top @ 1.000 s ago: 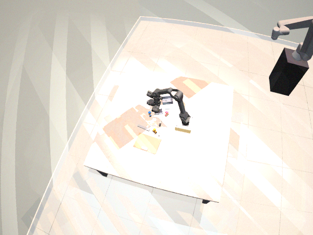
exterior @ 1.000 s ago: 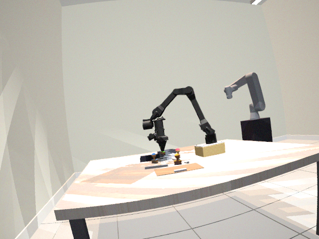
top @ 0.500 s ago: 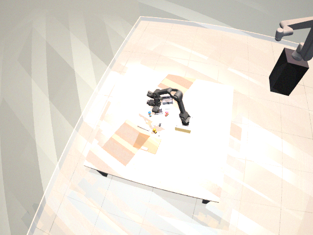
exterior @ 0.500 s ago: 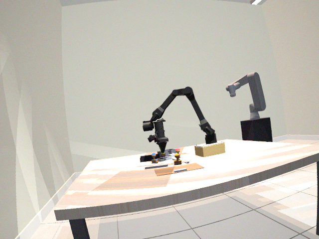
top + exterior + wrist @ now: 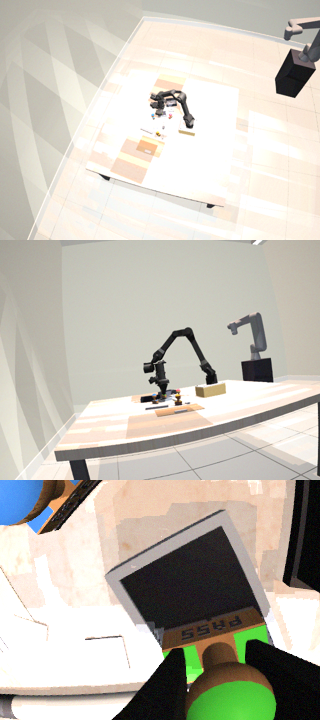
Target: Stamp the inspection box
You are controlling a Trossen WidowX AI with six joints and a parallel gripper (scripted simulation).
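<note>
Right now my gripper tip is right at the green-knobbed stamp. The rest, counted from my gripper tip: dark ink pad (4 cm below); then red-knobbed stamp (10 cm behind, 2 cm to the left, 2 cm below); then blue-knobbed stamp (7 cm ahead, 6 cm to the left, 2 cm below).
</note>
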